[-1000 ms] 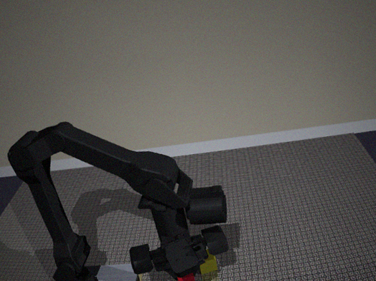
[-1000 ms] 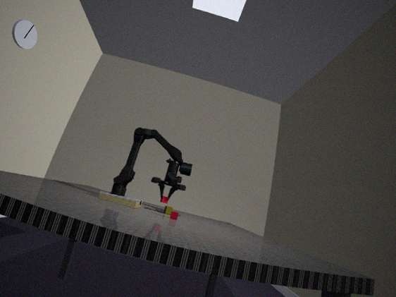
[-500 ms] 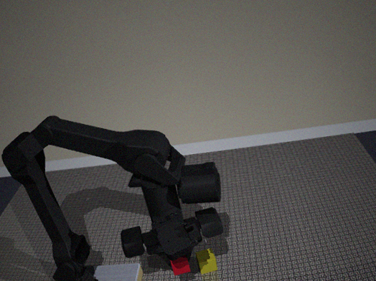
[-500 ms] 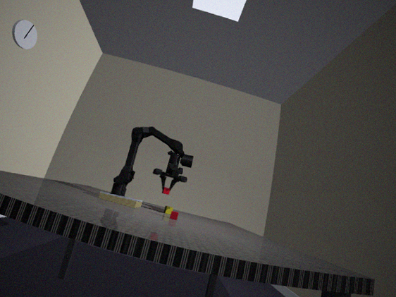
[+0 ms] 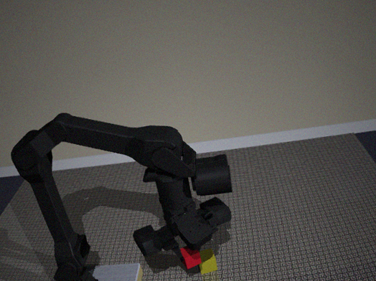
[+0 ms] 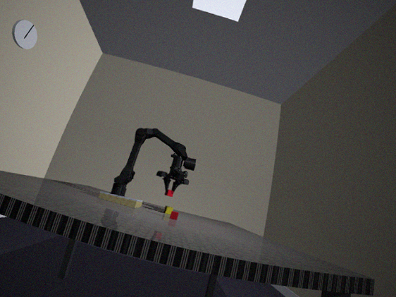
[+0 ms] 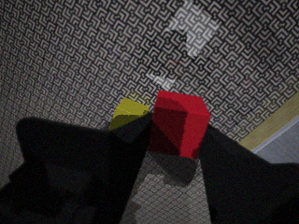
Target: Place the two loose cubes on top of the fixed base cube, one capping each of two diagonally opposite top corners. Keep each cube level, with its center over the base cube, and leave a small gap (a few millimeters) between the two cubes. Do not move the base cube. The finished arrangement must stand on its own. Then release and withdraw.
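Right now my gripper tip is 10 cm above the yellow base cube, 8 cm to the right of it and 1 cm short of it.
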